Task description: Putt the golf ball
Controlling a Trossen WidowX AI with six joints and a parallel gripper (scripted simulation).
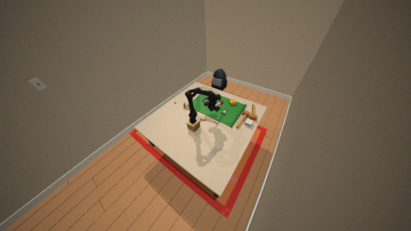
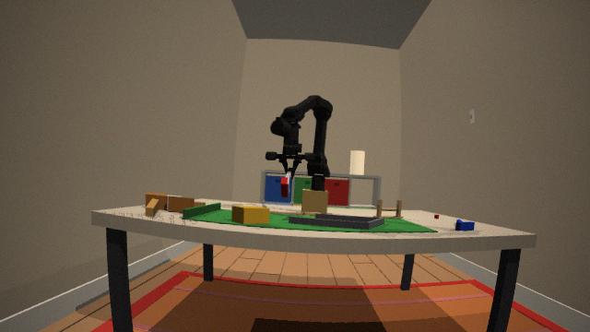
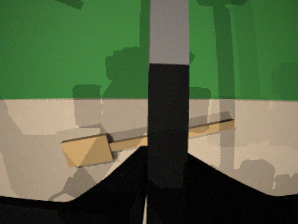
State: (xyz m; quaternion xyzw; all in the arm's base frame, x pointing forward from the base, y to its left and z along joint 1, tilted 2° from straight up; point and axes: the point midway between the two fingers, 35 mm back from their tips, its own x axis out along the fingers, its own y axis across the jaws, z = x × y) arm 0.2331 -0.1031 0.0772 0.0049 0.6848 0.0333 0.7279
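Right now the wooden stick is 13 cm below my gripper tip, 6 cm behind it and 3 cm to the left of it. Also, from my gripper tip: green mat (24 cm ahead, 14 cm below, 10 cm to the left); red putter (12 cm ahead, 1 cm to the left); white golf ball (18 cm ahead, 11 cm below, 7 cm to the right).
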